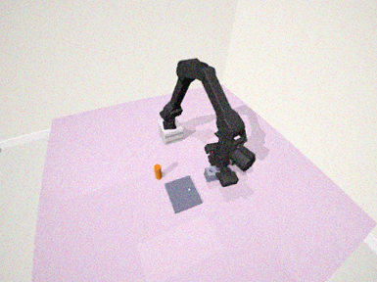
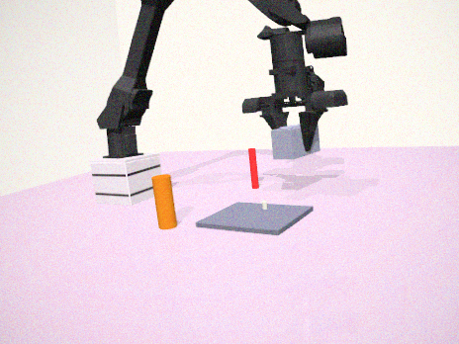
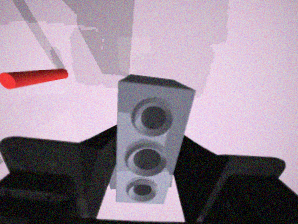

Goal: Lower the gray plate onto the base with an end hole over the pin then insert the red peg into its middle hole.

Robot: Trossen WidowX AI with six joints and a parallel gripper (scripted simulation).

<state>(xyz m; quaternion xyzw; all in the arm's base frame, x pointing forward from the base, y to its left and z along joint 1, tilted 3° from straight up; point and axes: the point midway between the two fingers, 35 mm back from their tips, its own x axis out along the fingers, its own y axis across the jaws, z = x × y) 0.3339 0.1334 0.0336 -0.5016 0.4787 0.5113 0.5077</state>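
The gray base lies 130 mm to the right of my gripper tip, 70 mm below it and 10 mm ahead of it. From my gripper tip the other things lie so: gray plate (30 mm above); orange cylinder (230 mm to the right, 90 mm behind, 40 mm below); red peg (130 mm behind, 40 mm below, 30 mm to the left).
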